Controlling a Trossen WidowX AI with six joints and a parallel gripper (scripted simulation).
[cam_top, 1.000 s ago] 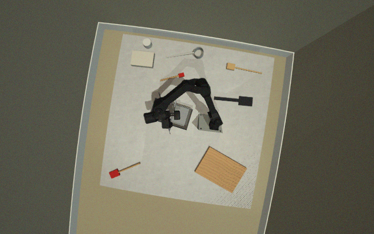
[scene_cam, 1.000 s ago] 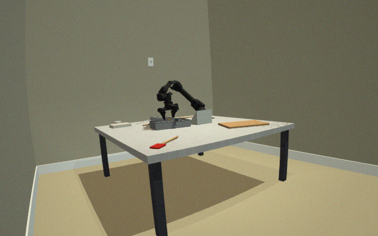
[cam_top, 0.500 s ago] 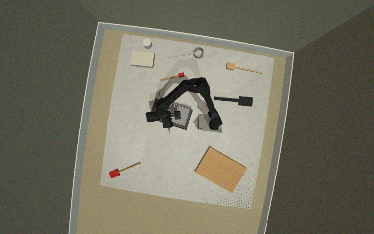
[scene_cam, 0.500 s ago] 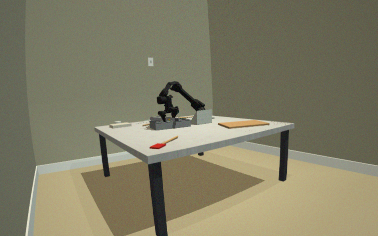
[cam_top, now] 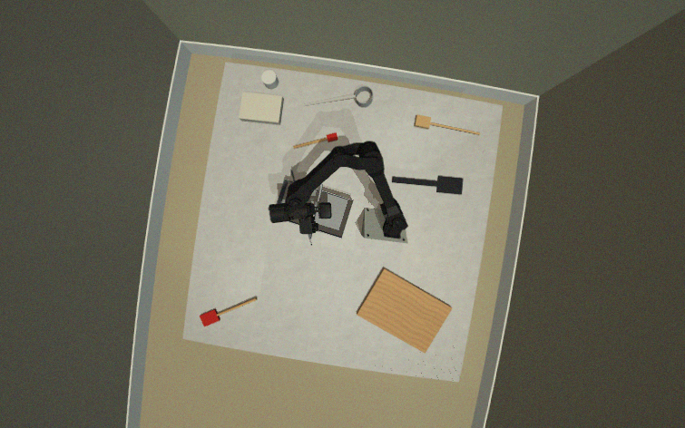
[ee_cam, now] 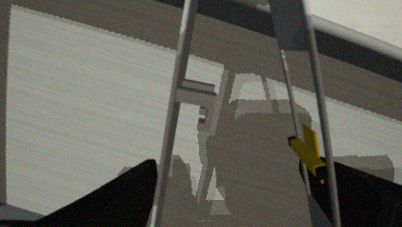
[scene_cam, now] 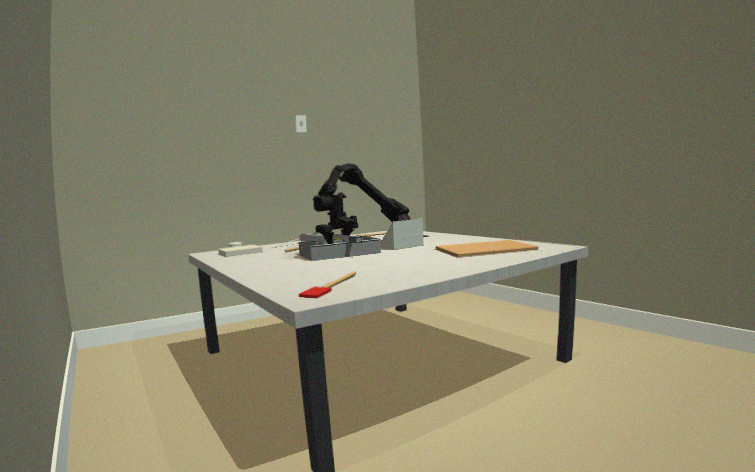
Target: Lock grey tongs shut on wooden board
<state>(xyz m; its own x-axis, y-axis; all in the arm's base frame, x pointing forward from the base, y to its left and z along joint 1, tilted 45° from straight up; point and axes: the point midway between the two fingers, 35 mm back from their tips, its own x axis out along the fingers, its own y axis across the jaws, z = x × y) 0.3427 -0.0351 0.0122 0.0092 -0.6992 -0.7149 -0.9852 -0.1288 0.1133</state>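
My gripper tip is now 10 mm past the roasting tin and 10 mm to the left of it. The rest, counted from my gripper tip: wooden board 470 mm behind, 380 mm to the left, 20 mm below; then cream block 290 mm ahead, 430 mm to the right, 20 mm below; then black spatula 520 mm behind, 200 mm to the right, 30 mm below.
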